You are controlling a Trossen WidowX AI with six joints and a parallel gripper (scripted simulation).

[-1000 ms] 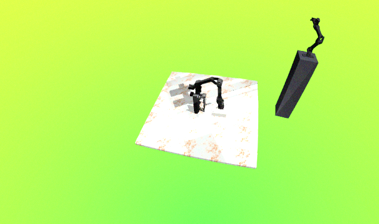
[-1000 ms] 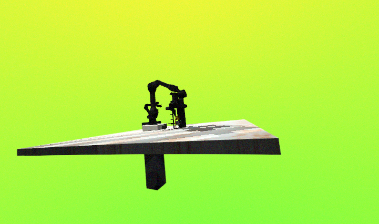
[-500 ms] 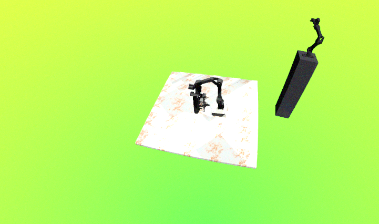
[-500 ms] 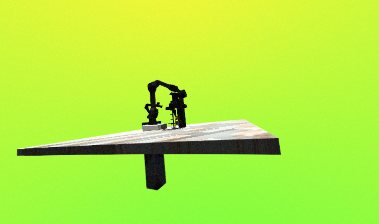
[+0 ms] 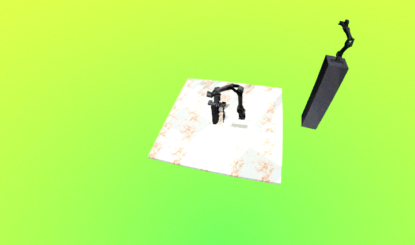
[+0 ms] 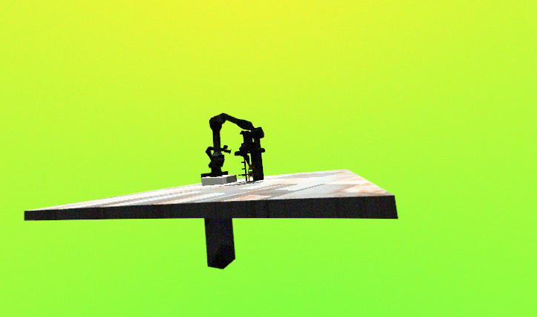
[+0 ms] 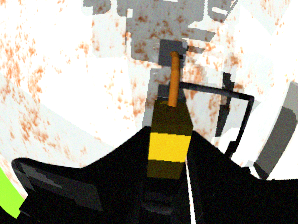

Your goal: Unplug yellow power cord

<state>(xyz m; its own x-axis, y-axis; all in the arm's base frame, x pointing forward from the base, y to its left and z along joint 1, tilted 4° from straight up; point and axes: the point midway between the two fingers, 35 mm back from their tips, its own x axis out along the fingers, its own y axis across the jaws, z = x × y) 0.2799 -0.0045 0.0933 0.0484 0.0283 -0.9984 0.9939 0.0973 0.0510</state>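
Now: gripper tip 1 cm past the yellow plug and 3 cm to the right of it.
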